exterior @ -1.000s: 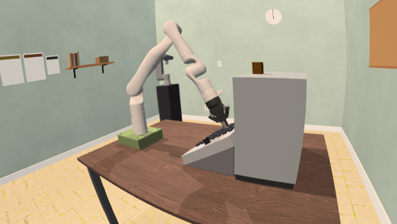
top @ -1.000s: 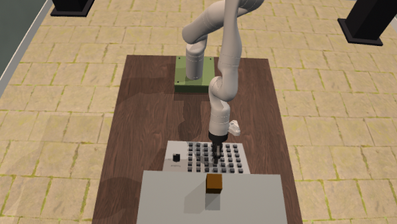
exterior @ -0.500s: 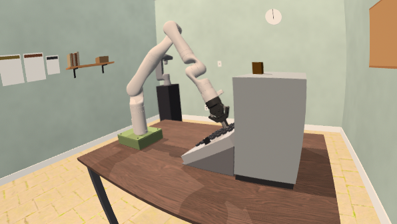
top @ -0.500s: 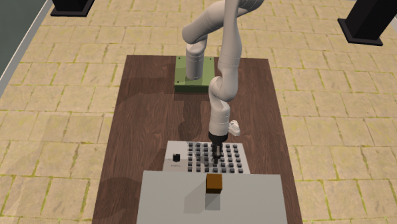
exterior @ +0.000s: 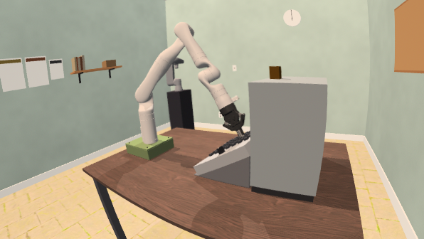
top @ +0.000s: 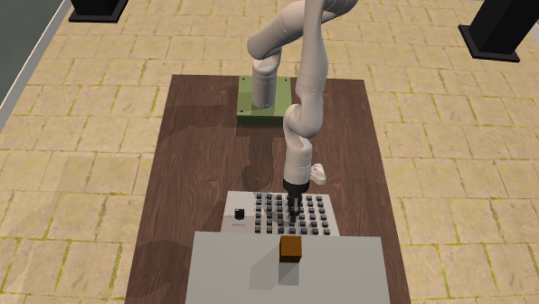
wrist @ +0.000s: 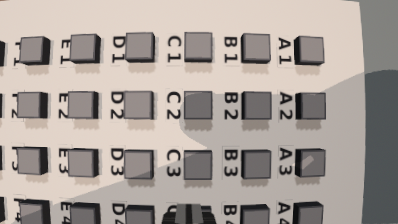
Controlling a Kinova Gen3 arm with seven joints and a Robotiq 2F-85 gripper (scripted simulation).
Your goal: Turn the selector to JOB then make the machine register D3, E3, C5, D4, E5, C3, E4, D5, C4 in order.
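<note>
The C4 key is 2 cm below my hand and 2 cm ahead of it. Also, from my hand: C5 key: 4 cm to the right, 2 cm below, 2 cm ahead; then C3 key: 3 cm to the left, 2 cm below, 1 cm ahead; then D4 key: 3 cm below, 2 cm behind.
</note>
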